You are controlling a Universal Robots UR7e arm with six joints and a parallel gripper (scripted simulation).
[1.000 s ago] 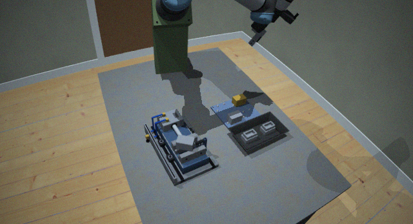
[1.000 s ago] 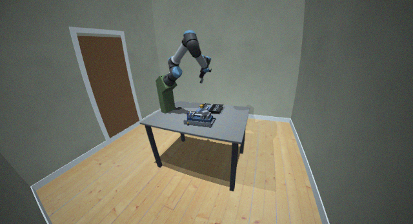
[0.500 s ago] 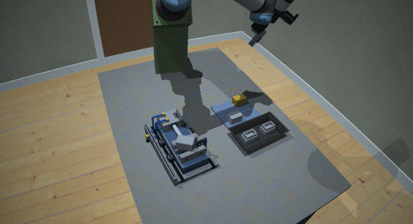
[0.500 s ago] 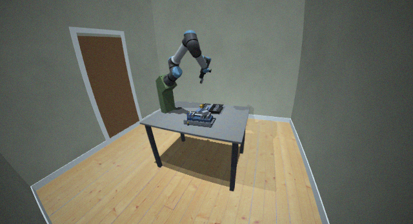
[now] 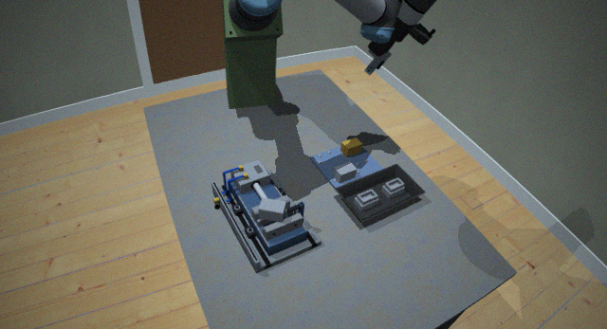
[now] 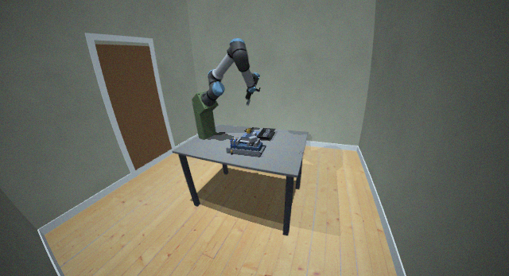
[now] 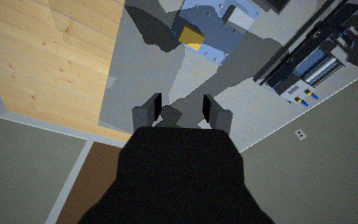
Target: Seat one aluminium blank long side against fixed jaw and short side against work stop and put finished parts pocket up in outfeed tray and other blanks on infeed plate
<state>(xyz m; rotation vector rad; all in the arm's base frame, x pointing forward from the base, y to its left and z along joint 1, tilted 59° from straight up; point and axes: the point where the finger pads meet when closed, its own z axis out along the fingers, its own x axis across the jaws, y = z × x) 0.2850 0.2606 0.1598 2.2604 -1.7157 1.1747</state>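
Right now the brass blank is 40 mm to the right of my hand and 300 mm below it. From my hand the other things lie so: vise 50 mm ahead, 430 mm to the right, 280 mm below.
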